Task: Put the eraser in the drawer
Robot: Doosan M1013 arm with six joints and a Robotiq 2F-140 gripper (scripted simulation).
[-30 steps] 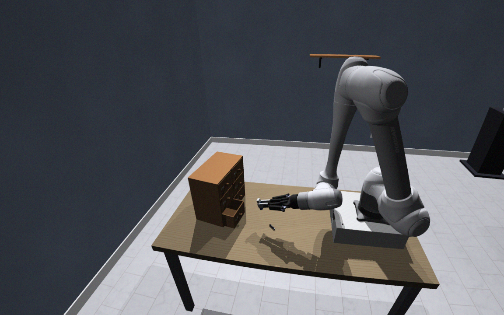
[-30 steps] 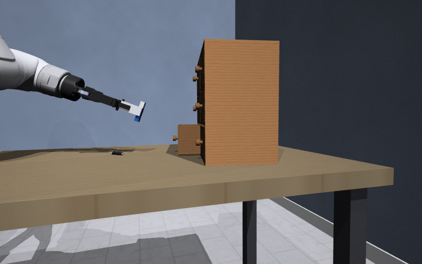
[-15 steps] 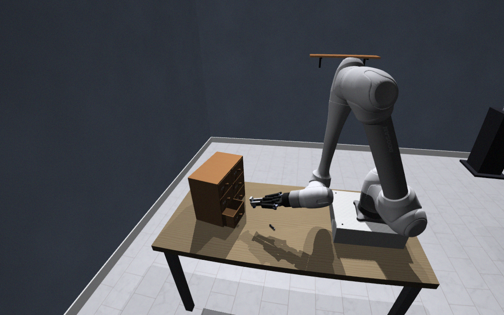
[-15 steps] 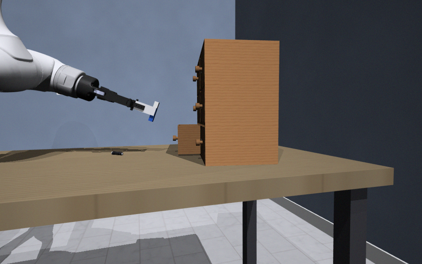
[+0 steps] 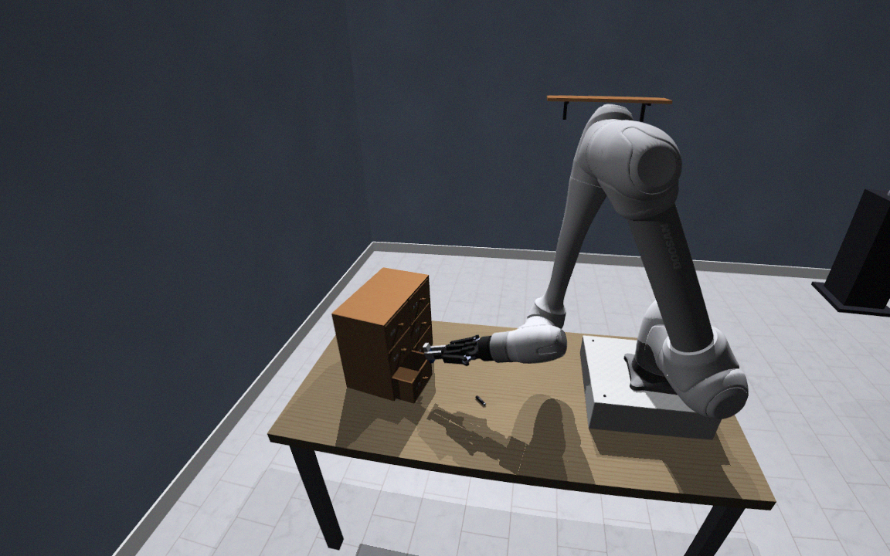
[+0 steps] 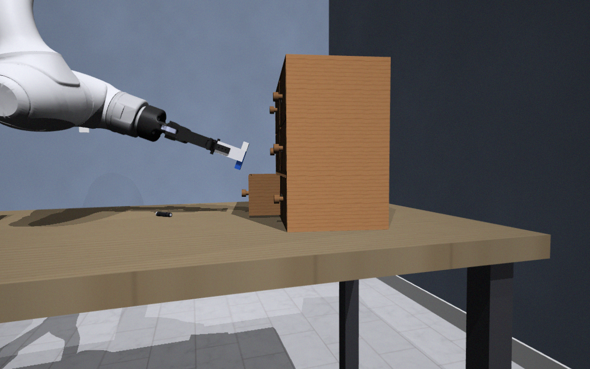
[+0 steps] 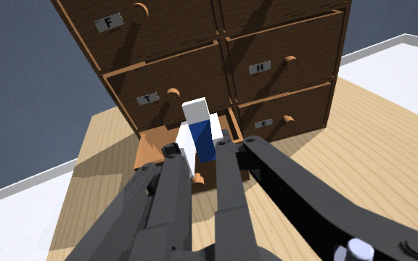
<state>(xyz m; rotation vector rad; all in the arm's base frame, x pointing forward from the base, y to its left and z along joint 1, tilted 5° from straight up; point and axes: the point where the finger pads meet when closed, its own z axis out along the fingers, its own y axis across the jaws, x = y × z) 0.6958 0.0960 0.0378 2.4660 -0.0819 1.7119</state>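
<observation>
My hand is 130 mm short of the drawer, 120 mm above it and 20 mm to the right of it. From my hand the other things lie so: eraser (30 mm ahead); small black cylinder (150 mm behind, 140 mm below, 40 mm to the left).
</observation>
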